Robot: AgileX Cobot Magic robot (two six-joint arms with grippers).
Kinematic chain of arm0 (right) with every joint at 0, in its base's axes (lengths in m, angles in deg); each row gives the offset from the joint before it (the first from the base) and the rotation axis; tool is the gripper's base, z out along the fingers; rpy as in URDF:
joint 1: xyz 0 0 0.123 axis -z
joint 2: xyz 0 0 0 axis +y
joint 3: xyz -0.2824 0 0.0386 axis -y
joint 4: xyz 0.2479 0 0.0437 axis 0.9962 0 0.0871
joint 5: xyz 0 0 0 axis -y
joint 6: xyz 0.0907 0 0.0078 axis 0.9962 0 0.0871
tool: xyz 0 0 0 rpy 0 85 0
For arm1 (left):
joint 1: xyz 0 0 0.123 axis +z
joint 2: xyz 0 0 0 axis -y
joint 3: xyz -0.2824 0 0.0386 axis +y
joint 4: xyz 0.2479 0 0.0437 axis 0.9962 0 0.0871
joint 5: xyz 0 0 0 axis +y
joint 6: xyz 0.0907 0 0.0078 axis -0.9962 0 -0.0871
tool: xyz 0 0 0 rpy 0 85 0
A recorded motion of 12 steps. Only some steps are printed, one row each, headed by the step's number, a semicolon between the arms.
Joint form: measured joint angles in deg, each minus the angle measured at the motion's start. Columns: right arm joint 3, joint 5, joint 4, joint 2, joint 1, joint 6; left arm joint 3, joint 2, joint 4, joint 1, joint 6, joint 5.
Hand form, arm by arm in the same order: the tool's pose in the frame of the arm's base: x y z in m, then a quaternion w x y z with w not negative. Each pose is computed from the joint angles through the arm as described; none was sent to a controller.
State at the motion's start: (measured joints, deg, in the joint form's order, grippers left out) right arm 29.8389 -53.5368 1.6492 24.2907 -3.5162 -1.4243; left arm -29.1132 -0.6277 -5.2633 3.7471 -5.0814 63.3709
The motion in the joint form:
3: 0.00 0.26 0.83 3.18 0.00 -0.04; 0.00 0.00 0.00 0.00 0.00 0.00
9: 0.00 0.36 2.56 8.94 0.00 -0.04; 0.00 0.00 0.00 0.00 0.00 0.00
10: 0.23 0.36 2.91 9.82 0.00 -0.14; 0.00 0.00 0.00 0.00 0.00 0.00
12: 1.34 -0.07 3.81 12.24 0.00 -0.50; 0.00 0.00 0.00 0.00 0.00 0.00
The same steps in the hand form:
3: 0.0760 0.0078 0.2760 0.37482 -0.03479 0.92603 0.02764; -0.0057 -0.0079 0.2761 0.50238 0.01281 0.86452 -0.00719
9: 0.0910 0.0110 0.2678 0.32822 -0.02990 0.94324 0.04089; -0.0057 -0.0079 0.2761 0.50238 0.01281 0.86452 -0.00719
10: 0.0933 0.0115 0.2676 0.32282 -0.02966 0.94500 0.04335; -0.0057 -0.0079 0.2761 0.50238 0.01281 0.86452 -0.00719
12: 0.0998 0.0131 0.2691 0.30835 -0.03008 0.94951 0.04948; -0.0057 -0.0079 0.2761 0.50238 0.01281 0.86452 -0.00719

